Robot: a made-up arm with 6 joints. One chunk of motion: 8 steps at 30 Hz.
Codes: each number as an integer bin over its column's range. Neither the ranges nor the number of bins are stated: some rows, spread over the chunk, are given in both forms.
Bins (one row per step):
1: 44 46 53 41 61 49
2: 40 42 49 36 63 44
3: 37 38 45 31 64 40
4: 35 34 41 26 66 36
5: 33 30 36 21 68 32
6: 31 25 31 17 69 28
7: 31 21 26 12 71 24
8: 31 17 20 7 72 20
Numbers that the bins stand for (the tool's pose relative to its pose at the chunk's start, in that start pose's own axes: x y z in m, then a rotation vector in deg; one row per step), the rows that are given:
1: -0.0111 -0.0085 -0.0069 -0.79 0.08 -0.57
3: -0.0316 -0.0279 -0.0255 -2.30 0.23 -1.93
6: -0.0492 -0.0594 -0.0580 -4.43 0.49 -3.76
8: -0.0492 -0.0788 -0.0835 -5.95 0.64 -4.97
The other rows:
2: -0.0228 -0.0182 -0.0162 -1.54 0.18 -1.33
4: -0.0375 -0.0376 -0.0347 -3.06 0.33 -2.54
5: -0.0433 -0.0473 -0.0464 -3.82 0.43 -3.15
7: -0.0492 -0.0691 -0.0696 -5.19 0.59 -4.36

